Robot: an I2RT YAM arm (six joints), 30 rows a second.
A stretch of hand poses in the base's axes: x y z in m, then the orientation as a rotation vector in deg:
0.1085, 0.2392, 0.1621, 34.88, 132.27, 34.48
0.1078, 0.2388, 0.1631, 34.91, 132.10, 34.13
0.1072, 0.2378, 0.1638, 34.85, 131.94, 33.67
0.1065, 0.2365, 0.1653, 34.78, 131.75, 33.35
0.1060, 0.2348, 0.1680, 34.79, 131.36, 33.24
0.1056, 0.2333, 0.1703, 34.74, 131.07, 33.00
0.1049, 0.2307, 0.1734, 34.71, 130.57, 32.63
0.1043, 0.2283, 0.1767, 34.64, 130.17, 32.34
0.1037, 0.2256, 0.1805, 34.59, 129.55, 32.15
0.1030, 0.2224, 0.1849, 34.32, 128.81, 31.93
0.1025, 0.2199, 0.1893, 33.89, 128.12, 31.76
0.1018, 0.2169, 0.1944, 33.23, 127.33, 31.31
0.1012, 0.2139, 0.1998, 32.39, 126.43, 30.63
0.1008, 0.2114, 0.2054, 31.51, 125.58, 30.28
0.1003, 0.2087, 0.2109, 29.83, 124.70, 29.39
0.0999, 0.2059, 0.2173, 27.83, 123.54, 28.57
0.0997, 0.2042, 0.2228, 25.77, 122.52, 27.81
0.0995, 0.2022, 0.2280, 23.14, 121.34, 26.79
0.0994, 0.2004, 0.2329, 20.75, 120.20, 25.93
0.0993, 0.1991, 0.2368, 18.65, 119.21, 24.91
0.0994, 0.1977, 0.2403, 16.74, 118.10, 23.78
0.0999, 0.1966, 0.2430, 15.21, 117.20, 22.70
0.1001, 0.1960, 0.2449, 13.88, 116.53, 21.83
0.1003, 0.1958, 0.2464, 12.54, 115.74, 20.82
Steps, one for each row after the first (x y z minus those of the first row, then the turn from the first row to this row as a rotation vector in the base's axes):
-0.0007, -0.0004, 0.0010, -0.24, -0.14, -0.18
-0.0013, -0.0014, 0.0017, -0.59, -0.30, -0.34
-0.0020, -0.0027, 0.0032, -0.85, -0.50, -0.46
-0.0025, -0.0044, 0.0059, -0.92, -0.85, -0.63
-0.0029, -0.0059, 0.0082, -1.11, -1.12, -0.78
-0.0036, -0.0085, 0.0113, -1.39, -1.58, -1.04
-0.0042, -0.0109, 0.0146, -1.62, -1.97, -1.23
-0.0048, -0.0136, 0.0184, -1.77, -2.55, -1.47
-0.0055, -0.0168, 0.0228, -2.01, -3.31, -1.63
-0.0060, -0.0193, 0.0272, -2.26, -4.09, -1.65
-0.0067, -0.0223, 0.0323, -2.80, -5.03, -1.64
-0.0073, -0.0253, 0.0377, -3.55, -6.13, -1.61
-0.0077, -0.0278, 0.0433, -4.08, -7.20, -1.44
-0.0082, -0.0305, 0.0488, -5.26, -8.55, -0.91
-0.0086, -0.0333, 0.0552, -6.49, -10.26, -0.23
-0.0088, -0.0350, 0.0607, -7.71, -11.85, 0.57
-0.0090, -0.0370, 0.0659, -9.30, -13.74, 1.66
-0.0091, -0.0388, 0.0708, -10.71, -15.50, 2.67
-0.0092, -0.0401, 0.0747, -12.15, -17.01, 3.50
-0.0091, -0.0415, 0.0782, -13.63, -18.54, 4.14
-0.0086, -0.0426, 0.0809, -14.95, -19.76, 4.61
-0.0084, -0.0432, 0.0828, -16.06, -20.71, 5.09
-0.0082, -0.0434, 0.0843, -17.28, -21.75, 5.50

